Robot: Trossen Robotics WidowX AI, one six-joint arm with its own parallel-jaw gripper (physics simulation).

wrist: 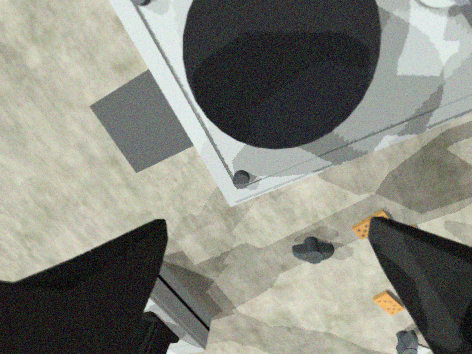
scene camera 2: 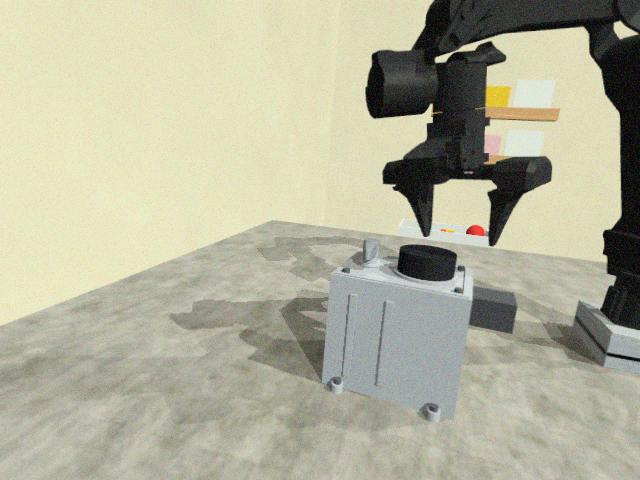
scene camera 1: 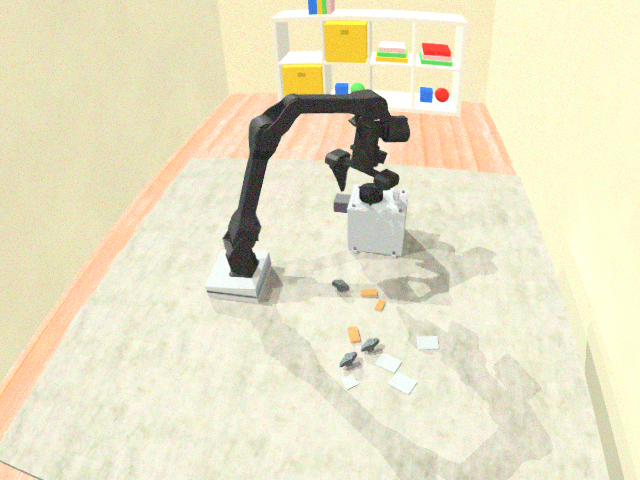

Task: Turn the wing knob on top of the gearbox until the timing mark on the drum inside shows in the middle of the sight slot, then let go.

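Note:
The gearbox is a light grey box standing upright on the floor. A wide black round cap sits on its top. The small pale wing knob stands upright beside the cap. My gripper points down, open and empty. In the second scene view its fingertips hang a little above the cap's height, to the right of the knob and apart from it. I cannot make out the sight slot or the timing mark.
A dark grey block juts from the gearbox's side. The arm's white base stands nearer scene camera 1. Orange pieces, dark winged parts and white squares lie on the floor.

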